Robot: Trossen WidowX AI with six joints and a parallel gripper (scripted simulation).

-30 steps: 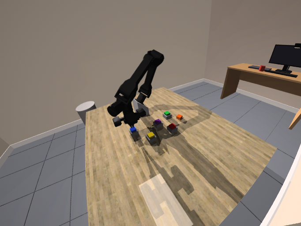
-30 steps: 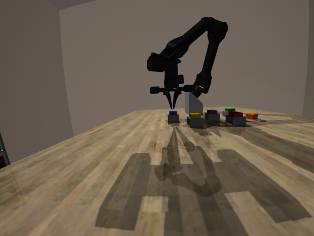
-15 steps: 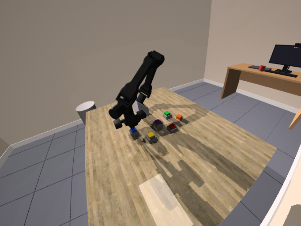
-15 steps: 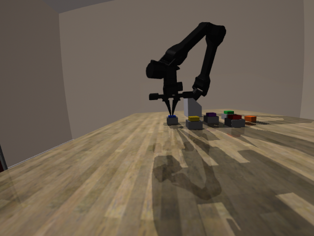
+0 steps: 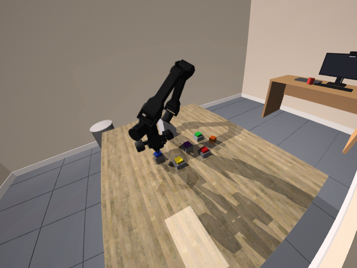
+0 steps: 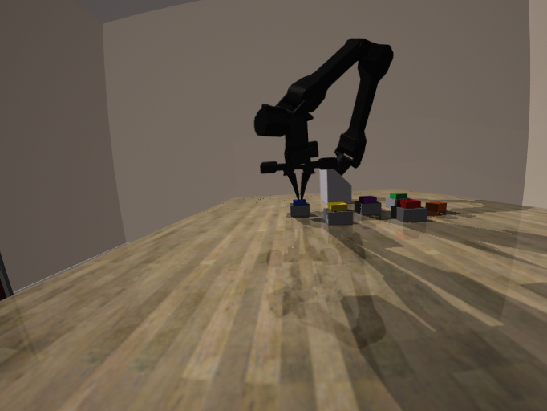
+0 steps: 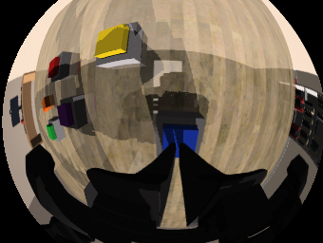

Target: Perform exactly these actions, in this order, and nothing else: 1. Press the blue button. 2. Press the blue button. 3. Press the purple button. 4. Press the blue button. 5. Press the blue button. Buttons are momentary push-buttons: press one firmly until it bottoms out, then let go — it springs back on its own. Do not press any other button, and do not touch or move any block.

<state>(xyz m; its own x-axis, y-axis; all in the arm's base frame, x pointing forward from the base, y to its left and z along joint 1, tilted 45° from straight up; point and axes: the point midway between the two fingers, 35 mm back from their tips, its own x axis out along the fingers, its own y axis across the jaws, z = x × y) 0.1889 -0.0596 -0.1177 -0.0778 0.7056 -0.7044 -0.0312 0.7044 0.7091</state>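
Now: the blue button 1 cm below my gripper tip. The rest, counted from my gripper tip: red button: 11 cm ahead, 22 cm to the left; purple button: 2 cm ahead, 16 cm to the left; yellow button: 10 cm ahead, 7 cm to the left.
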